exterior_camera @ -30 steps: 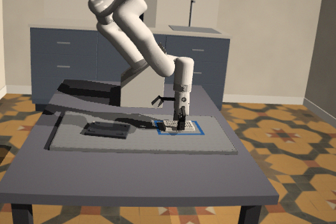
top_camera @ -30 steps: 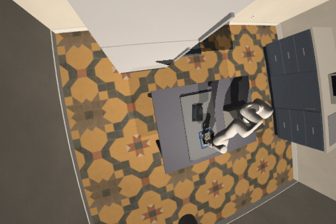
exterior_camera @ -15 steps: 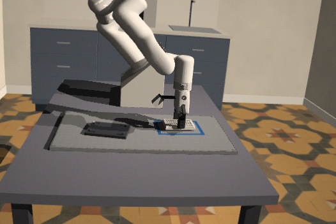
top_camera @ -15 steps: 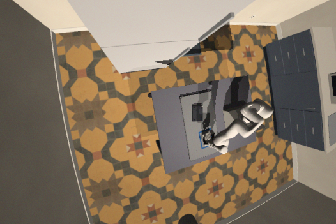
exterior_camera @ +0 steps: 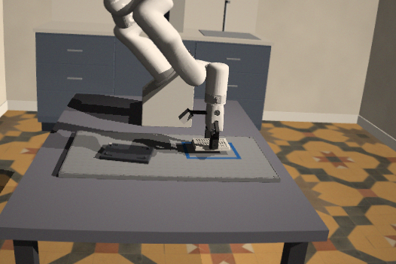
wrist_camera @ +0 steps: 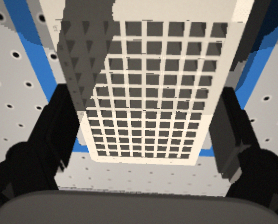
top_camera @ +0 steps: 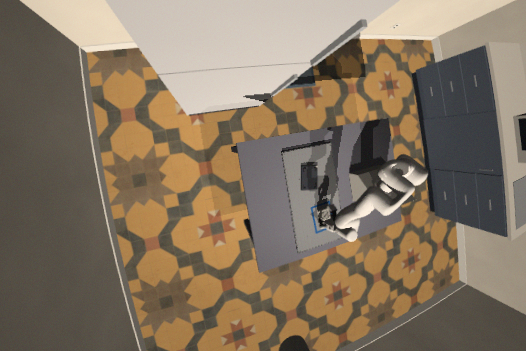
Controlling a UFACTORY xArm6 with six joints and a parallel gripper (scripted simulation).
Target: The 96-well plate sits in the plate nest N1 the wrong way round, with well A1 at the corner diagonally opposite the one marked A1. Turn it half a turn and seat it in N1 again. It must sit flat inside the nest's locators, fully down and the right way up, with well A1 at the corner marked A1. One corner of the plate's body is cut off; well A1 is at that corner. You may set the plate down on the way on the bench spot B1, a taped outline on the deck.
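My hand is 60 mm short of the dark plate nest N1, 300 mm to the left of it and 30 mm above it. Also, from my hand: white 96-well plate: 10 mm below; white tag: 360 mm to the right, 20 mm below.
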